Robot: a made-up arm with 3 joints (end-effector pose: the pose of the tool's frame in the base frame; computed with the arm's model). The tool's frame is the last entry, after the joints. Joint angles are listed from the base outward.
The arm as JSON. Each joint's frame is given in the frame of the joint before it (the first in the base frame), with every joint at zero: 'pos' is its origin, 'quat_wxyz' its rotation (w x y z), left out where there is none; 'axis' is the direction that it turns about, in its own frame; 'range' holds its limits. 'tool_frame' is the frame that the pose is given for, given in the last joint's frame.
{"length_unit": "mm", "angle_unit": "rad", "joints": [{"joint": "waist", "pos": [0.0, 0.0, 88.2], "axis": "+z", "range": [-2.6, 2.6]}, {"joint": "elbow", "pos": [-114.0, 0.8, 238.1], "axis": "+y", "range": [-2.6, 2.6]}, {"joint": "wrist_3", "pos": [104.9, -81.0, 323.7], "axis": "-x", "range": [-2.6, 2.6]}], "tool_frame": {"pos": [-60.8, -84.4, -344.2]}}
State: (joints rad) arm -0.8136 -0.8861 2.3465
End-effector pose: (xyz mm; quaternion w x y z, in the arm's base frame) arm -585.6 231.1 755.7 0.1648 -0.8307 0.1772 -0.5014
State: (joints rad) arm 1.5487 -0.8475 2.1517
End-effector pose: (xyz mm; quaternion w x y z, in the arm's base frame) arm 310.0 -528.9 745.3 0.5625 -0.4369 -0.7005 0.0441
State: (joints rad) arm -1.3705 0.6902 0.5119
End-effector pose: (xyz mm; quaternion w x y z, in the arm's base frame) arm -323.6 -26.3 348.3 0.7591 0.0227 0.4042 -0.5098
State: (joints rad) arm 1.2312 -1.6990 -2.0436
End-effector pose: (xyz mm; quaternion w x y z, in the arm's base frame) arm -423.3 -403.7 318.2 0.0886 -0.6862 -0.0054 -0.7220
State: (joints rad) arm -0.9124 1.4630 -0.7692
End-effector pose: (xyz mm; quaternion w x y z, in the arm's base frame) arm 21.9 132.8 284.4 0.5089 0.5234 0.4329 -0.5289
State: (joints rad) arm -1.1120 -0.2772 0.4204
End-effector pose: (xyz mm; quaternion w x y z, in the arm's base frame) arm -304.0 -56.9 380.6 0.8075 -0.2468 -0.0057 -0.5357
